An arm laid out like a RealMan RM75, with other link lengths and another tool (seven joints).
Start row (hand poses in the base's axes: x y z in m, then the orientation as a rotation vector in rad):
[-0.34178, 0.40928, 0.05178, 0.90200, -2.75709, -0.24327]
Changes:
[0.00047, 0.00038, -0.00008, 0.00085, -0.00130, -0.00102]
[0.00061, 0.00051, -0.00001, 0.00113, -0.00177, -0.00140]
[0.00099, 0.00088, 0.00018, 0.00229, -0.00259, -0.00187]
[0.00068, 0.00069, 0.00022, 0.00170, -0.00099, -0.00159]
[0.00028, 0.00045, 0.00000, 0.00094, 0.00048, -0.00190]
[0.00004, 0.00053, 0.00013, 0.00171, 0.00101, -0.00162]
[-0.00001, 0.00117, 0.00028, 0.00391, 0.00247, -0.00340]
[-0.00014, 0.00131, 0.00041, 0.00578, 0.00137, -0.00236]
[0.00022, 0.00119, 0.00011, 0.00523, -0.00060, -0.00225]
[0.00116, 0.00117, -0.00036, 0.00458, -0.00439, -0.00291]
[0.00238, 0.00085, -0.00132, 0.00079, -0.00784, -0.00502]
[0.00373, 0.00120, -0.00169, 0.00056, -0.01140, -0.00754]
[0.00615, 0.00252, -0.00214, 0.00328, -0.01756, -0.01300]
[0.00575, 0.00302, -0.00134, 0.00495, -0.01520, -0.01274]
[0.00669, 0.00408, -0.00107, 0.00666, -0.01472, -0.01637]
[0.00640, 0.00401, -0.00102, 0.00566, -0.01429, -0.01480]
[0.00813, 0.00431, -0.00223, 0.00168, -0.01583, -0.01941]
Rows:
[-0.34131, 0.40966, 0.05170, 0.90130, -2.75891, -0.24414]
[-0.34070, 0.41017, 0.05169, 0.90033, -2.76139, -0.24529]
[-0.33971, 0.41105, 0.05187, 0.89930, -2.76500, -0.24783]
[-0.33903, 0.41174, 0.05209, 0.89791, -2.76693, -0.25011]
[-0.33875, 0.41219, 0.05209, 0.89537, -2.76758, -0.25193]
[-0.33871, 0.41272, 0.05222, 0.89320, -2.76769, -0.25499]
[-0.33872, 0.41389, 0.05250, 0.88860, -2.76762, -0.26199]
[-0.33886, 0.41520, 0.05291, 0.88627, -2.76821, -0.27103]
[-0.33864, 0.41639, 0.05302, 0.88469, -2.77047, -0.27856]
[-0.33748, 0.41756, 0.05266, 0.88348, -2.77646, -0.28391]
[-0.33510, 0.41841, 0.05134, 0.87981, -2.78632, -0.28300]
[-0.33137, 0.41961, 0.04965, 0.87395, -2.80071, -0.28085]
[-0.32522, 0.42213, 0.04751, 0.86338, -2.82382, -0.28117]
[-0.31947, 0.42515, 0.04617, 0.85241, -2.84476, -0.28467]
[-0.31278, 0.42923, 0.04510, 0.83629, -2.86720, -0.29130]
[-0.30638, 0.43324, 0.04408, 0.82179, -2.88828, -0.29646]
[-0.29825, 0.43755, 0.04185, 0.80042, -2.91261, -0.29574]

